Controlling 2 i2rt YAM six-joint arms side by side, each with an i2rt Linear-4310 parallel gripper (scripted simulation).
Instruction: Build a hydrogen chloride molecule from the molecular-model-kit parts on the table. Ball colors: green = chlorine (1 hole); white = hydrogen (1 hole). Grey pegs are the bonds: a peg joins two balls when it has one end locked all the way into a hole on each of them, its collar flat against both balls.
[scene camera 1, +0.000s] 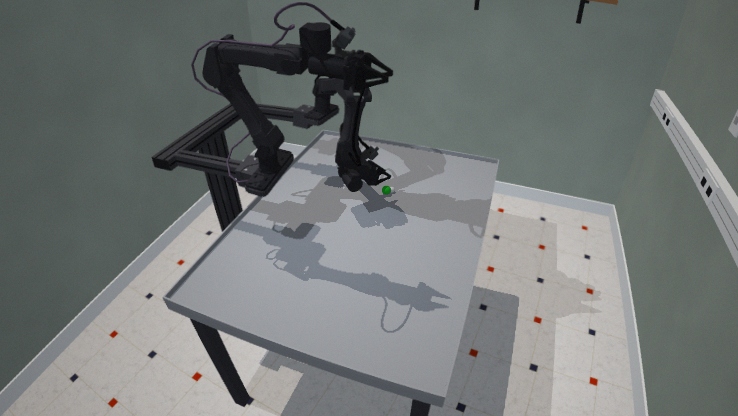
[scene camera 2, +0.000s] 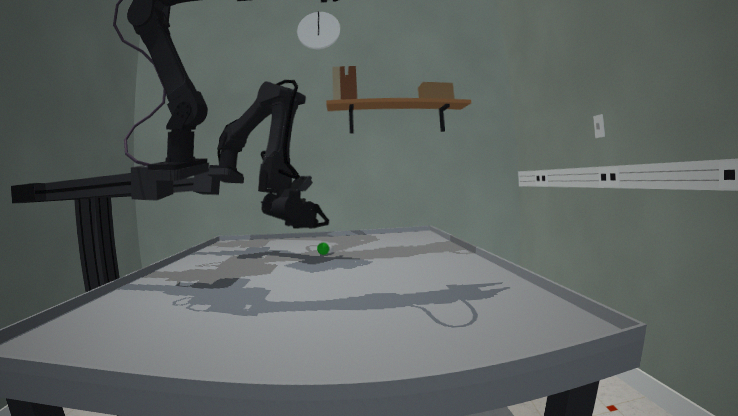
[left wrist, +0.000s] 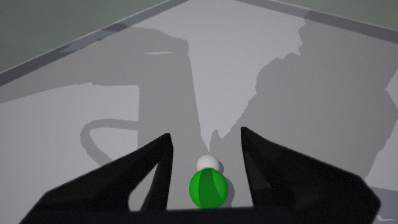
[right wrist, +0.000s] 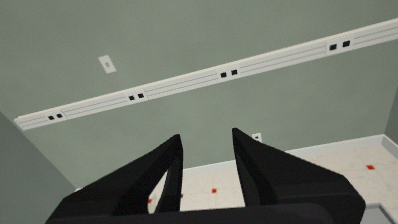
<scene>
In view: my left gripper (scene camera 2: 323, 222), my right gripper (scene camera 1: 390, 76) and a green ball (left wrist: 208, 188).
My left gripper is seen too in the left wrist view (left wrist: 205, 138). My right gripper is seen too in the right wrist view (right wrist: 206, 139). The right wrist view does not show the green ball: it is out of frame.
</scene>
